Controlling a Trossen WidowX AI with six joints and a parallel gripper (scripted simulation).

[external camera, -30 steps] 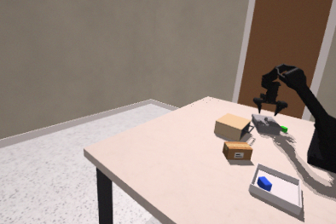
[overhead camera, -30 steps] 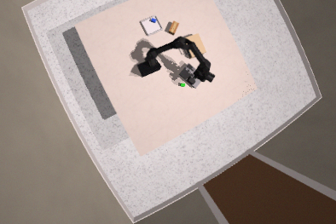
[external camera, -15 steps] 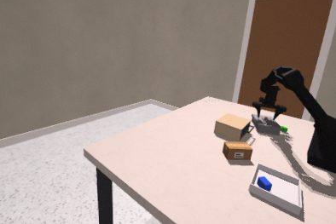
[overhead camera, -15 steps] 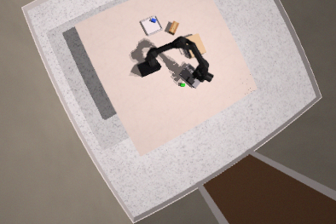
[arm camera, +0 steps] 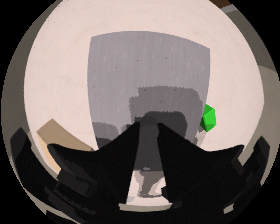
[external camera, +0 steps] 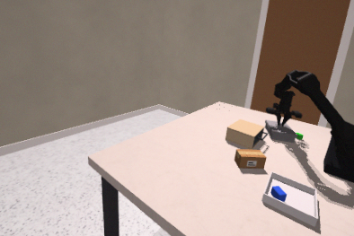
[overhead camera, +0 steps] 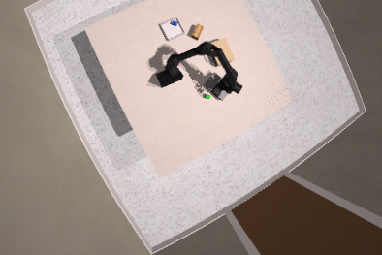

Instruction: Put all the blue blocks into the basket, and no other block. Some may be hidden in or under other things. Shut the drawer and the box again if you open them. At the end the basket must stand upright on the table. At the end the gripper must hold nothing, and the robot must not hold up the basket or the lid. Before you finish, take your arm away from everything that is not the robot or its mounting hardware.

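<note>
Right now the grey box is 8 cm below my hand. From my hand the other things lie so: tan drawer unit (21 cm to the left, 18 cm ahead, 6 cm below); grey lid (4 cm below); green block (11 cm behind, 8 cm below, 2 cm to the right).
</note>
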